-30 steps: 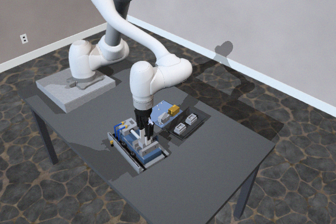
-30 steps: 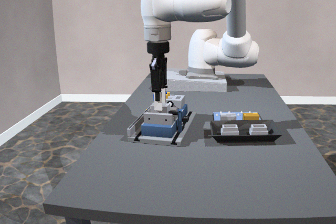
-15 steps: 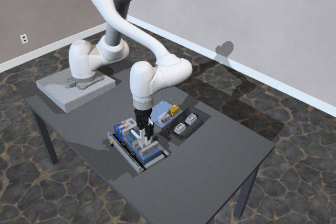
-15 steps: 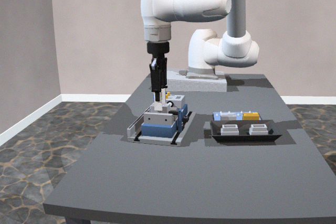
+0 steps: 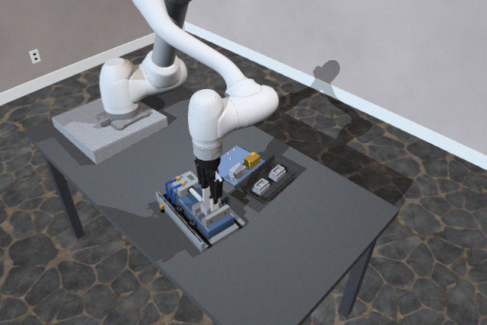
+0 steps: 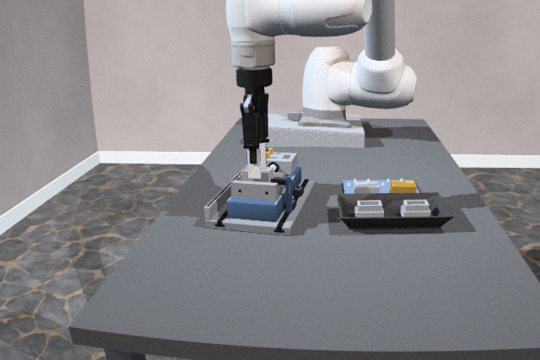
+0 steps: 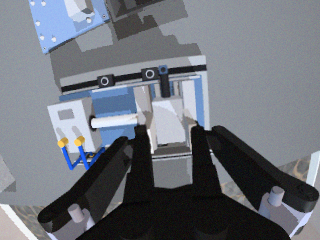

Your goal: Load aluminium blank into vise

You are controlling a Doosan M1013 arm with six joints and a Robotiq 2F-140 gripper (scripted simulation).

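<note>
My hand is 40 mm above the aluminium blank. Also, from my hand: brass blank (350 mm to the left, 110 mm below, 80 mm behind); blue infeed plate (300 mm to the left, 130 mm below, 130 mm behind).
</note>
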